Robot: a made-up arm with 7 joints. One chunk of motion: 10 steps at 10 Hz.
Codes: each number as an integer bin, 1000 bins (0 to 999) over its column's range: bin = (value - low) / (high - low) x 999, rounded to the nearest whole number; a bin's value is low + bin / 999 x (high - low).
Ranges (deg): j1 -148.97..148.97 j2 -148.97..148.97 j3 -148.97..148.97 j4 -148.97..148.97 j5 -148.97..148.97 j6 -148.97..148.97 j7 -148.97..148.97
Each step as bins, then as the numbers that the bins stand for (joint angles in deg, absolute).
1 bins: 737 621 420 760 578 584 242
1 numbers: 70.83 36.24 -23.71 77.69 23.41 25.20 -76.80
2 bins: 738 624 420 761 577 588 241
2 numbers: 71.13 37.13 -23.71 77.99 23.11 26.39 -77.09
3 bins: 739 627 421 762 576 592 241
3 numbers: 71.43 38.03 -23.41 78.29 22.82 27.59 -77.09
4 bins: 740 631 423 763 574 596 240
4 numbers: 71.73 39.22 -22.82 78.59 22.22 28.78 -77.39
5 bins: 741 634 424 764 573 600 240
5 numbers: 72.02 40.11 -22.52 78.88 21.92 29.97 -77.39
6 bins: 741 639 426 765 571 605 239
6 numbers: 72.02 41.60 -21.92 79.18 21.32 31.46 -77.69
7 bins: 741 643 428 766 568 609 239
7 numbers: 72.02 42.80 -21.32 79.48 20.43 32.66 -77.69
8 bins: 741 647 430 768 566 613 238
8 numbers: 72.02 43.99 -20.73 80.08 19.83 33.85 -77.99
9 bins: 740 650 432 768 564 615 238
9 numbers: 71.73 44.88 -20.13 80.08 19.24 34.45 -77.99
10 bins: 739 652 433 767 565 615 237
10 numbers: 71.43 45.48 -19.83 79.78 19.53 34.45 -78.29
